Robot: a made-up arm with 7 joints. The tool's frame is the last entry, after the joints.
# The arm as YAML. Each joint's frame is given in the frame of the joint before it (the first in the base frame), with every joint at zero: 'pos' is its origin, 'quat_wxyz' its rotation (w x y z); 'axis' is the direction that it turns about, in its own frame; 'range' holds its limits. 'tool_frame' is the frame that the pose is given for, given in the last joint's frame.
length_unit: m
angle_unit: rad
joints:
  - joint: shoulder
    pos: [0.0, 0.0, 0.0]
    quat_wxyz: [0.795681, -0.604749, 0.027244, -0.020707]
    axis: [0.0, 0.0, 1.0]
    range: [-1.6, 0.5]
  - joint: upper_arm
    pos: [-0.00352, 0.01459, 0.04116]
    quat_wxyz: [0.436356, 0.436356, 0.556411, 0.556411]
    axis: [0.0, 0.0, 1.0]
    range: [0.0, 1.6]
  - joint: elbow
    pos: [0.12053, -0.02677, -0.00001]
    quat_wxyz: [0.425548, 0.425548, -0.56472, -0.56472]
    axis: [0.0, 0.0, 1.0]
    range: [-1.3, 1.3]
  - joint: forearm
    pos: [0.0, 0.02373, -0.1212]
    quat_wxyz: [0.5, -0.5, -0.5, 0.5]
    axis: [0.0, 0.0, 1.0]
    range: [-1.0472, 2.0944]
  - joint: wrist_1
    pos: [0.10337, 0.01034, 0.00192]
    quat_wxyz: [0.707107, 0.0, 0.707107, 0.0]
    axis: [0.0, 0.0, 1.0]
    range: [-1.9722, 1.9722]
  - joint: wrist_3
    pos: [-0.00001, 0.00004, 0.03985]
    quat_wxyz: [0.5, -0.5, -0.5, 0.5]
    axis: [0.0, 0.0, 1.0]
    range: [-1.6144, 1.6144]
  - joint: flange
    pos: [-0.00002, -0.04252, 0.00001]
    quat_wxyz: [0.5, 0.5, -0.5, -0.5]
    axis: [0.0, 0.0, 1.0]
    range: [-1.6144, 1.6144]
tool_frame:
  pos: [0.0, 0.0, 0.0]
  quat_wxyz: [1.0, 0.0, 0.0, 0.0]
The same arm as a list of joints. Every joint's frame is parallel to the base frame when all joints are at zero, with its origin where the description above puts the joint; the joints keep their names.
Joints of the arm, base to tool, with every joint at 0 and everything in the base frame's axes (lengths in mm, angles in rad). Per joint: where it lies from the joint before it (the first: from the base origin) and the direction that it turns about. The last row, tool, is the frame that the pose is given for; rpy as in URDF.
shoulder: axis 0.068403 0.961235 0.26711 offset 0 0 0
upper_arm: axis 0.968889 -0.0002 -0.247497 offset -0.7 43.7 -3
elbow: axis 0.247497 -0.0001 0.968889 offset -30.5 7.5 -119.4
forearm: axis 0.0002 1 0 offset -7 0 -123.3
wrist_1: axis 0.968889 -0.0002 -0.247497 offset 97.6 1.9 -35.6
wrist_3: axis 0.0002 1 0 offset 38.6 0 -9.9
flange: axis 0.247497 -0.0001 0.968889 offset 41.2 0 -10.5
tool: offset 0 0 0 rpy 0 0.2501 -0.0002
Joint limits (rad, base to tool): -1.6..0.5 0..1.6 -1.3..1.3 -1.0472..2.0944 -1.9722..1.9722 -1.6144..1.6144 -1.6144..1.6144

